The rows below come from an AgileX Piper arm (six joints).
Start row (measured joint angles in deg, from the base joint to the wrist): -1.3 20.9 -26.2 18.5 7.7 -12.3
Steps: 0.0 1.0 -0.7 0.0 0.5 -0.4; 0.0 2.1 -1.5 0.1 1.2 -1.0; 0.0 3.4 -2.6 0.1 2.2 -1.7; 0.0 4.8 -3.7 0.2 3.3 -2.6; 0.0 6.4 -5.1 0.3 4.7 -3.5; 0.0 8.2 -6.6 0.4 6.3 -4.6; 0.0 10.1 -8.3 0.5 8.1 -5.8; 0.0 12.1 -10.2 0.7 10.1 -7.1; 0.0 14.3 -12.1 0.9 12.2 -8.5; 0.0 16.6 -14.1 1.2 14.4 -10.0; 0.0 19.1 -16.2 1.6 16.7 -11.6; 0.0 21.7 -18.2 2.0 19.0 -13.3; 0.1 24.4 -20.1 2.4 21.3 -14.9; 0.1 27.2 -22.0 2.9 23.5 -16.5
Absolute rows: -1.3 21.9 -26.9 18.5 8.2 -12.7; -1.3 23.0 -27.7 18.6 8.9 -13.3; -1.3 24.3 -28.8 18.6 9.9 -14.0; -1.3 25.7 -29.9 18.7 11.0 -14.9; -1.3 27.3 -31.3 18.8 12.4 -15.8; -1.3 29.1 -32.8 18.9 14.0 -16.9; -1.3 31.0 -34.5 19.0 15.8 -18.1; -1.3 33.0 -36.4 19.2 17.8 -19.4; -1.3 35.2 -38.3 19.4 19.9 -20.8; -1.3 37.5 -40.3 19.7 22.1 -22.3; -1.3 40.0 -42.4 20.1 24.4 -23.9; -1.3 42.6 -44.4 20.5 26.7 -25.6; -1.2 45.3 -46.3 20.9 29.0 -27.2; -1.2 48.1 -48.2 21.4 31.2 -28.8
